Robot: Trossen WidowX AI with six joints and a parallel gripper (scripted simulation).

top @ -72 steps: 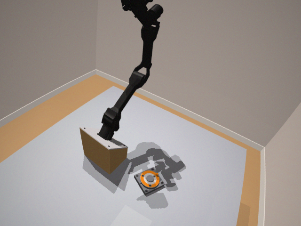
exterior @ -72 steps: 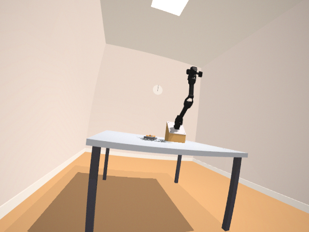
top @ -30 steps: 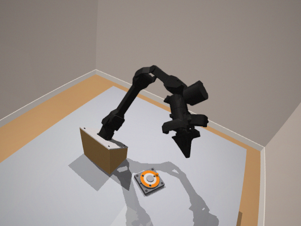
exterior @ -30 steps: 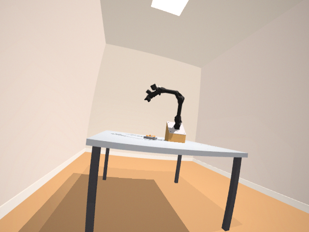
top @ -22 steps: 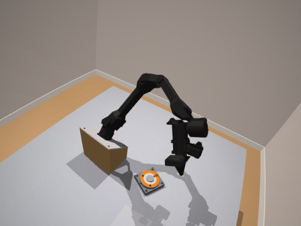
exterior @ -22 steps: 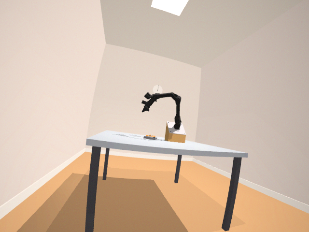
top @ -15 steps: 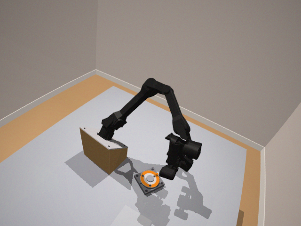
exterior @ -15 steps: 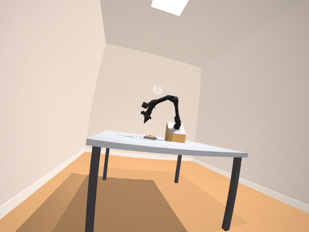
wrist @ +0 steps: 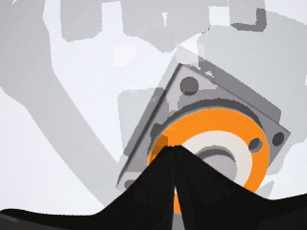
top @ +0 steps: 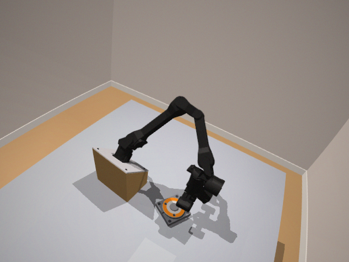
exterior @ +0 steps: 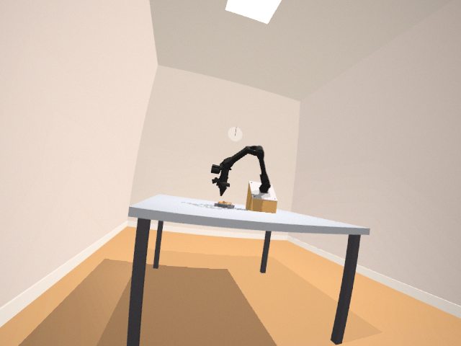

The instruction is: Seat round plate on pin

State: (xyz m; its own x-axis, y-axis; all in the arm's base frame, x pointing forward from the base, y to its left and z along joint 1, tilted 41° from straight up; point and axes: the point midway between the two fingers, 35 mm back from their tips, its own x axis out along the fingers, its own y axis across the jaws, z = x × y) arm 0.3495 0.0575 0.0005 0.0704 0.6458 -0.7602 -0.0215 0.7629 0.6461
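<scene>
My gripper tip is 4 cm past the round plate, 4 cm above it and 2 cm to the left of it.
</scene>
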